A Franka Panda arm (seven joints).
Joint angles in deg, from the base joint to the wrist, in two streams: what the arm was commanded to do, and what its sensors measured. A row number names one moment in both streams.
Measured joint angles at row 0:
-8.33, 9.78, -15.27, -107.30, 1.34, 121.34, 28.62
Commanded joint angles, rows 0 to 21:
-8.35, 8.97, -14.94, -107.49, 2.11, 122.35, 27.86
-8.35, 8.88, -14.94, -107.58, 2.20, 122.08, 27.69
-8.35, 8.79, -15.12, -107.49, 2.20, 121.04, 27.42
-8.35, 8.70, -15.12, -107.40, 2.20, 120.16, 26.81
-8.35, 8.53, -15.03, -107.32, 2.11, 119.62, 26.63
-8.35, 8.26, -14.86, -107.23, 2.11, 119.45, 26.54
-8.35, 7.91, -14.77, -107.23, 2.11, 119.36, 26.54
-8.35, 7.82, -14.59, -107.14, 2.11, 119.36, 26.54
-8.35, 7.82, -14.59, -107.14, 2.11, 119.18, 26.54
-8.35, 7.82, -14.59, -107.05, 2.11, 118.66, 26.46
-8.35, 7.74, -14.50, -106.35, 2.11, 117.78, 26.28
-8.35, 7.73, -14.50, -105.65, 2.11, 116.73, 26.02
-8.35, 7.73, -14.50, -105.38, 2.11, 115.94, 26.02
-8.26, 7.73, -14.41, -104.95, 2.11, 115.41, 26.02
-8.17, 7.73, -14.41, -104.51, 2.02, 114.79, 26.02
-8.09, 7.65, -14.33, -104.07, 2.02, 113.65, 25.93
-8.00, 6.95, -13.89, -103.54, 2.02, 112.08, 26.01
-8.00, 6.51, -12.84, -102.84, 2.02, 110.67, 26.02
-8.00, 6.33, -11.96, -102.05, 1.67, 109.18, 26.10
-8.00, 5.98, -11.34, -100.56, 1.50, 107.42, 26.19
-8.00, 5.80, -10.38, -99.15, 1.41, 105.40, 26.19
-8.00, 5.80, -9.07, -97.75, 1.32, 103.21, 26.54
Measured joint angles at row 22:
-7.75, 6.86, -12.09, -101.70, 1.33, 109.29, 26.79
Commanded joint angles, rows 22 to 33:
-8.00, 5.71, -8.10, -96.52, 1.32, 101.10, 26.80
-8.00, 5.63, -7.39, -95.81, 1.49, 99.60, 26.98
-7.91, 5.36, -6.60, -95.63, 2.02, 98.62, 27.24
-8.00, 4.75, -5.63, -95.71, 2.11, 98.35, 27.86
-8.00, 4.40, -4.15, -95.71, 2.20, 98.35, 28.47
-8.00, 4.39, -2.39, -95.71, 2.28, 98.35, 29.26
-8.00, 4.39, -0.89, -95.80, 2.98, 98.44, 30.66
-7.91, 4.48, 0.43, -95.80, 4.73, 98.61, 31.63
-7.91, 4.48, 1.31, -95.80, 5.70, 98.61, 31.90
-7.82, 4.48, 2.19, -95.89, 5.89, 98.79, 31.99
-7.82, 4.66, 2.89, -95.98, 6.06, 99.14, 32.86
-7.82, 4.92, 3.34, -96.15, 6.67, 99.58, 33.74
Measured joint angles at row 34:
-7.29, 4.74, 1.57, -96.14, 4.92, 99.60, 31.74
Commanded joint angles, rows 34 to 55:
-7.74, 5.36, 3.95, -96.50, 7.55, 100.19, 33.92
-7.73, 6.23, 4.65, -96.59, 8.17, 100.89, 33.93
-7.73, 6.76, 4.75, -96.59, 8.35, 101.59, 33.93
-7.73, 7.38, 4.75, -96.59, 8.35, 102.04, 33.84
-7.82, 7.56, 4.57, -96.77, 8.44, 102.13, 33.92
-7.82, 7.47, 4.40, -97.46, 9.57, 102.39, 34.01
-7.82, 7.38, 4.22, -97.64, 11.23, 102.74, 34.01
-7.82, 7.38, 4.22, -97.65, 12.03, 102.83, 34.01
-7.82, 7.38, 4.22, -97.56, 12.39, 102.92, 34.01
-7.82, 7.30, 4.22, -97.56, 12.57, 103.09, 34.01
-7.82, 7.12, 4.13, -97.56, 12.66, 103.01, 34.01
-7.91, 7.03, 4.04, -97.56, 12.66, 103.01, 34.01
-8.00, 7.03, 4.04, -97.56, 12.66, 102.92, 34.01
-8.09, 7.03, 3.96, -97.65, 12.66, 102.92, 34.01
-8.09, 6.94, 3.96, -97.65, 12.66, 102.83, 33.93
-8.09, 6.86, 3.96, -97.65, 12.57, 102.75, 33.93
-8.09, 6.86, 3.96, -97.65, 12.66, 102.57, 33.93
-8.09, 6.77, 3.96, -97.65, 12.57, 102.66, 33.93
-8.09, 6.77, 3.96, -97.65, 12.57, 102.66, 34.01
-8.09, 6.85, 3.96, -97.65, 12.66, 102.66, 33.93
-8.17, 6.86, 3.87, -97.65, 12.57, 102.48, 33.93
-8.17, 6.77, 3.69, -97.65, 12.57, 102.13, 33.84
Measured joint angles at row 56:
-7.86, 7.90, 3.86, -96.85, 11.63, 102.33, 33.44
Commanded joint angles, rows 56 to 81:
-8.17, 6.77, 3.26, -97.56, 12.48, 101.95, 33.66
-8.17, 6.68, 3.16, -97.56, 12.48, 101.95, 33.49
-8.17, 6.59, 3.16, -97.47, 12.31, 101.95, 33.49
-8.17, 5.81, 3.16, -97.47, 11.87, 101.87, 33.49
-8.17, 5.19, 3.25, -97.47, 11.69, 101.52, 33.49
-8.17, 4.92, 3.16, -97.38, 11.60, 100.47, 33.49
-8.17, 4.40, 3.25, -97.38, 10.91, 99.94, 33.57
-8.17, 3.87, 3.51, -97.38, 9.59, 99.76, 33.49
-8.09, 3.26, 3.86, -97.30, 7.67, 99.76, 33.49
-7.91, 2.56, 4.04, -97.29, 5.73, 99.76, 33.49
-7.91, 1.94, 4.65, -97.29, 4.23, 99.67, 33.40
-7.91, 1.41, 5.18, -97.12, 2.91, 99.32, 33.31
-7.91, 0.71, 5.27, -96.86, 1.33, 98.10, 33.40
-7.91, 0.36, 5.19, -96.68, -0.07, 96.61, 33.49
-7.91, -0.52, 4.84, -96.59, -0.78, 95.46, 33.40
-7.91, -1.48, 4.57, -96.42, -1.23, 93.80, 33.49
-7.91, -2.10, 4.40, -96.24, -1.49, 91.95, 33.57
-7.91, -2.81, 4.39, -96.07, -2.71, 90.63, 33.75
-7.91, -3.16, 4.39, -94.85, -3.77, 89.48, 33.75
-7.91, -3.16, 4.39, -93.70, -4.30, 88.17, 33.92
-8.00, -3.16, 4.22, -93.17, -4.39, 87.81, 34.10
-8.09, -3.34, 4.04, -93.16, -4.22, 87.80, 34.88
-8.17, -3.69, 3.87, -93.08, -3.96, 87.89, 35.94
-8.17, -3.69, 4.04, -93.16, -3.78, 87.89, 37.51
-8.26, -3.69, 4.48, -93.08, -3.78, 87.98, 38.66
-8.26, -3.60, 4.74, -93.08, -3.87, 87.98, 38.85
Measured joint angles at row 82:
-8.00, -3.78, 3.81, -93.80, -3.17, 89.08, 36.03
